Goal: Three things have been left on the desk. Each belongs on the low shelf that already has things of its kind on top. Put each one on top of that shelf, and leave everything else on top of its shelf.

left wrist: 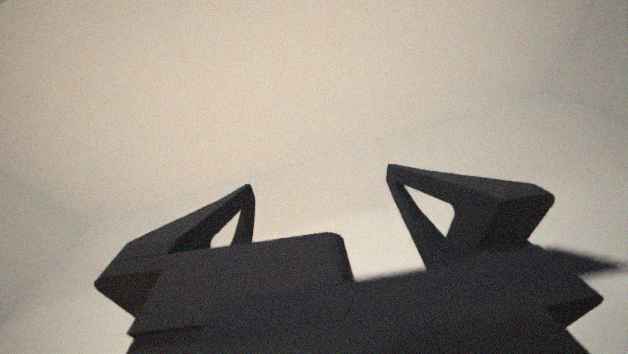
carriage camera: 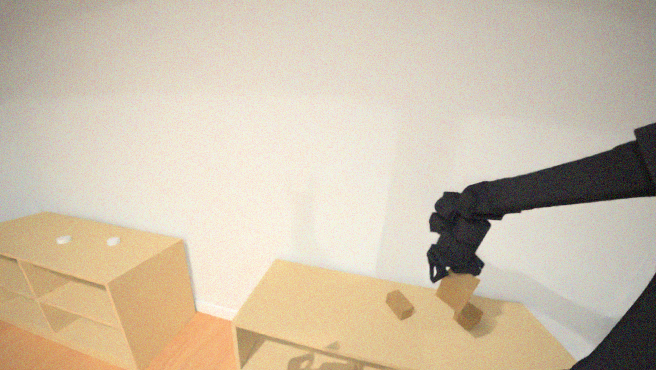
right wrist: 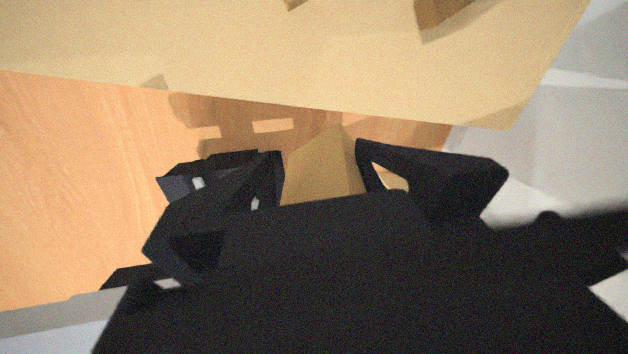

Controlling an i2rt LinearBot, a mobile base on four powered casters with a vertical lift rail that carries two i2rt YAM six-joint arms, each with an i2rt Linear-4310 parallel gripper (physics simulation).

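Frame: origin at the left arm's base, x back, y right, z up, level; metres.
Where they show: left gripper, between the fingertips: (left wrist: pixel 320 181); right gripper, between the fingertips: (carriage camera: pixel 442 281) (right wrist: pixel 314 152).
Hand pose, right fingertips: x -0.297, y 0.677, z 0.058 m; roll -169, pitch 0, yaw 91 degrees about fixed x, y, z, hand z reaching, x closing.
Each offset is from my right fingertips to the centre of the thing. Level surfaces: height alone.
My right gripper (carriage camera: pixel 455 274) (right wrist: pixel 314 152) is shut on a tan-brown block @[dx +0.035, dy +0.012, dz +0.011 m] (carriage camera: pixel 459 289) (right wrist: pixel 321 172), held tilted above the right part of a low wooden shelf @[dz -0.324 m] (carriage camera: pixel 295 295) (right wrist: pixel 280 60) in the carriage view. Two brown blocks lie on that shelf's top: one block @[dx -0.189, dy +0.019, dz -0.299 m] (carriage camera: pixel 399 305) near the middle, the other block @[dx -0.140, dy +0.286, dz -0.299 m] (carriage camera: pixel 468 316) just below the held block in the picture and partly covered by it. Parts of brown blocks also show at the top edge of the right wrist view. My left gripper (left wrist: pixel 320 181) is open and empty, facing pale wall and ceiling. The desk does not show.
A second low wooden shelf (carriage camera: pixel 145 246) stands at the left in the carriage view, with two small white things @[dx -0.509, dy -1.766, dz -0.312 m] (carriage camera: pixel 64 240) @[dx -0.526, dy -1.497, dz -0.312 m] (carriage camera: pixel 114 241) on top. Orange wood floor @[dz -0.934 m] (carriage camera: pixel 192 340) (right wrist: pixel 75 190) lies between the shelves. A pale wall (carriage camera: pixel 250 150) rises behind both.
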